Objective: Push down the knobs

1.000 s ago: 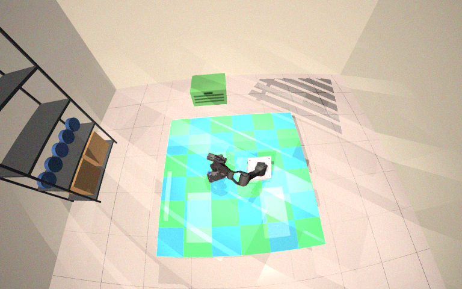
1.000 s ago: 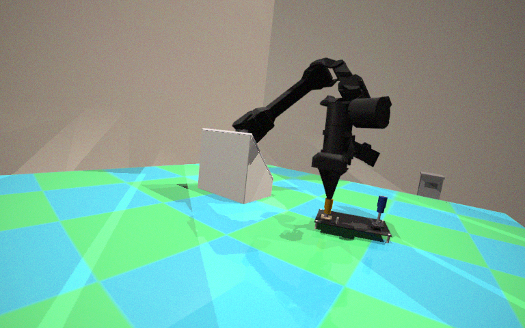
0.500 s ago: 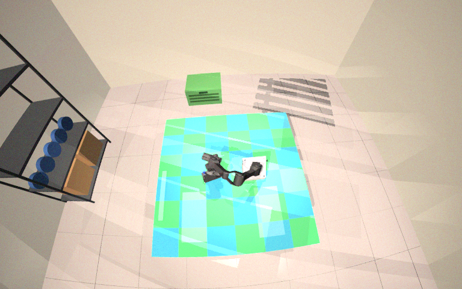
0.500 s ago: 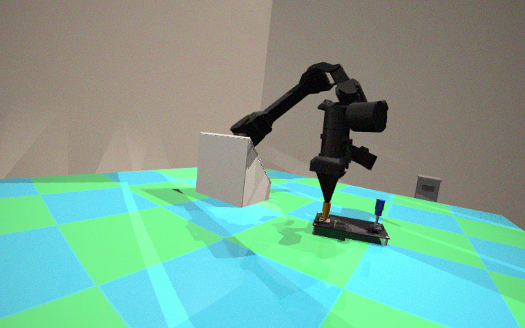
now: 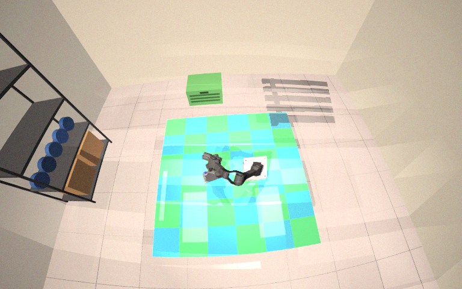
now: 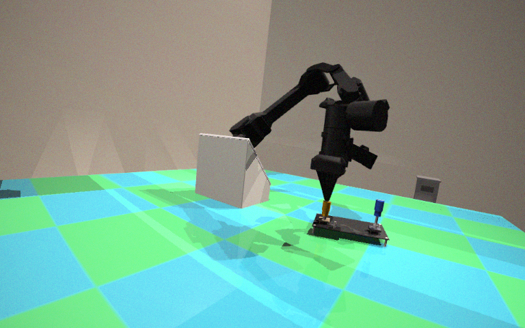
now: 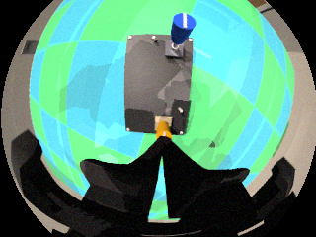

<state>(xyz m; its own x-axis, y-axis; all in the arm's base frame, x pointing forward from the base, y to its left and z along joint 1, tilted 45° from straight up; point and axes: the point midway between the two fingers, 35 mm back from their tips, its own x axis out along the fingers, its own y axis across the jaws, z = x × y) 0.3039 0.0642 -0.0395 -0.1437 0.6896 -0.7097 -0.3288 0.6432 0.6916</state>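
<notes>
My gripper tip is 10 mm above the orange knob. Also, from my gripper tip: blue knob: 100 mm ahead, 40 mm to the left, 10 mm above.
</notes>
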